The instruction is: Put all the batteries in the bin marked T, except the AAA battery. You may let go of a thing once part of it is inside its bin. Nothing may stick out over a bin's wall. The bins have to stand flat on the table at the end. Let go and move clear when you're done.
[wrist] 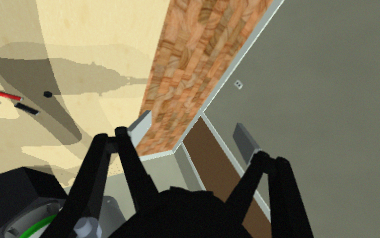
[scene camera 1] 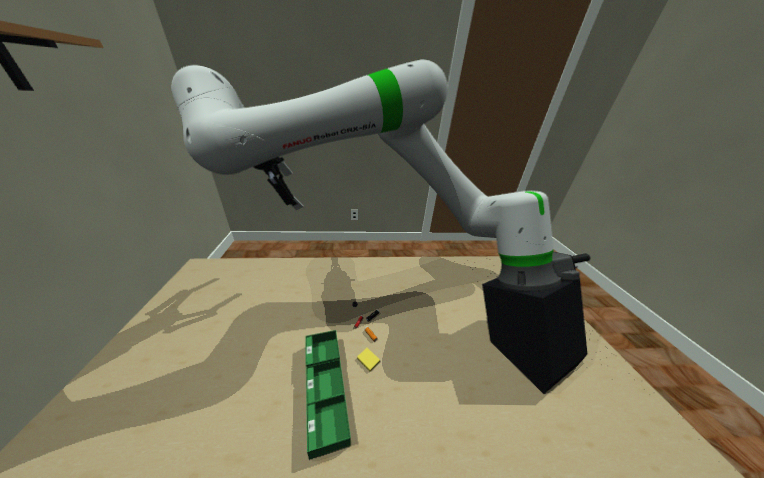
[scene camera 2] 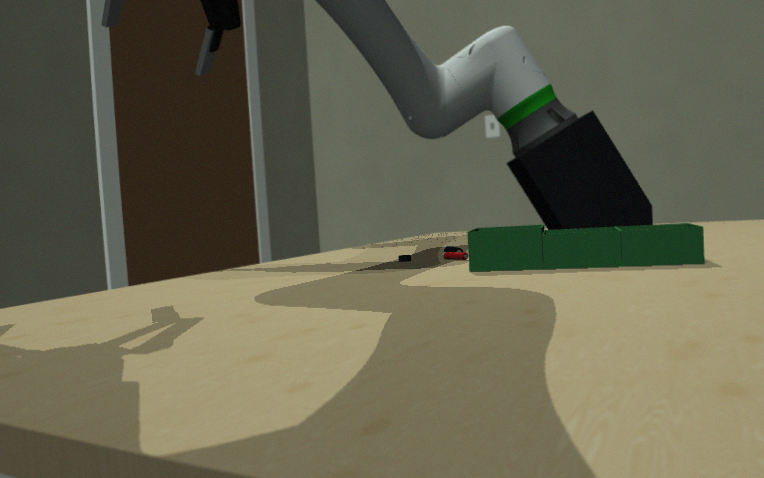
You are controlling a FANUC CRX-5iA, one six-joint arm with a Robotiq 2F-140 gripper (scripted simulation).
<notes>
In view: the gripper (scene camera 2: 155, 48).
The gripper is seen too in the wrist view (wrist: 193, 123) and in scene camera 1 (scene camera 1: 294, 190).
</notes>
